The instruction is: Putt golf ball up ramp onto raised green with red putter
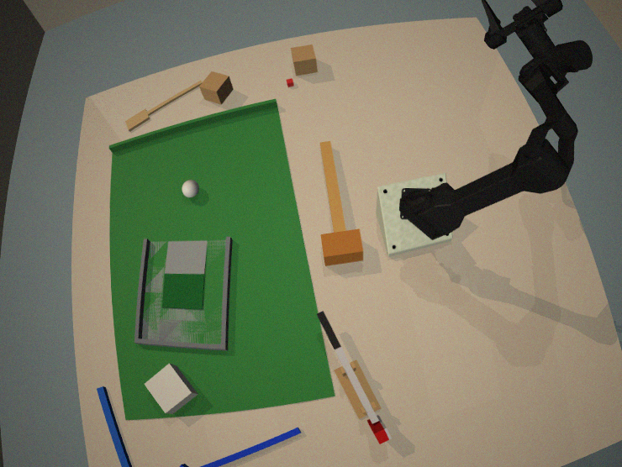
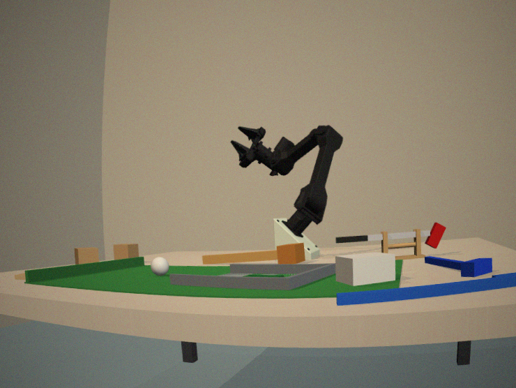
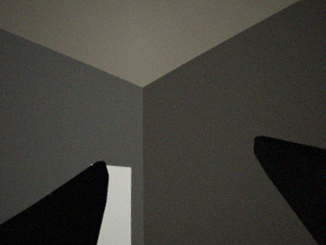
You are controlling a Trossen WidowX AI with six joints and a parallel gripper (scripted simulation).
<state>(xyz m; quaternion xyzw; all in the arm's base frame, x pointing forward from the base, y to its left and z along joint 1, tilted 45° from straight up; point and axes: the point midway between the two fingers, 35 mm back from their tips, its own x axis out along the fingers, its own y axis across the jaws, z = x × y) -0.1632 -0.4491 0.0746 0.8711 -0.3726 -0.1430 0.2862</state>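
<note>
Right now my gripper tip is 340 mm short of the red putter, 630 mm to the right of it and 390 mm above it. Also, from my gripper tip: small rack: 340 mm ahead, 650 mm to the left, 410 mm below; green rail: 720 mm ahead, 30 mm to the right, 430 mm below; white golf ball: 690 mm ahead, 170 mm to the left, 420 mm below.
</note>
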